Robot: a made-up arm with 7 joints. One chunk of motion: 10 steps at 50 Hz.
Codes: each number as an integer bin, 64 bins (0 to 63) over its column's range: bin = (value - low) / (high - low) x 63, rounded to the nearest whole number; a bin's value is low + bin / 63 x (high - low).
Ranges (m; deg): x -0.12..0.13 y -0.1..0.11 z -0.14..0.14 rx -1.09..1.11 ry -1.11..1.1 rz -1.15..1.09
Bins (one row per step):
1: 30 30 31 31 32 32
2: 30 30 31 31 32 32
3: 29 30 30 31 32 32
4: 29 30 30 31 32 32
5: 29 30 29 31 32 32
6: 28 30 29 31 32 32
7: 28 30 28 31 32 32
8: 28 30 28 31 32 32
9: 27 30 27 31 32 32
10: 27 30 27 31 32 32
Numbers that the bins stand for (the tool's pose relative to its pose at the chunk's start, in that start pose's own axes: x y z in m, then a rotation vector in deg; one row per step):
1: -0.0010 0.0000 -0.0022 -0.01 0.01 -0.01
2: -0.0010 0.0000 -0.0022 -0.01 0.01 -0.01
3: -0.0049 0.0000 -0.0067 -0.01 0.01 -0.01
4: -0.0049 0.0000 -0.0067 -0.01 0.01 -0.01
5: -0.0049 0.0000 -0.0111 -0.01 0.01 -0.01
6: -0.0089 0.0000 -0.0111 -0.01 0.01 -0.01
7: -0.0089 0.0000 -0.0156 -0.01 0.01 -0.01
8: -0.0089 0.0000 -0.0156 -0.01 0.01 -0.01
9: -0.0129 0.0000 -0.0200 -0.01 0.01 -0.01
10: -0.0129 0.0000 -0.0200 -0.01 0.01 -0.01

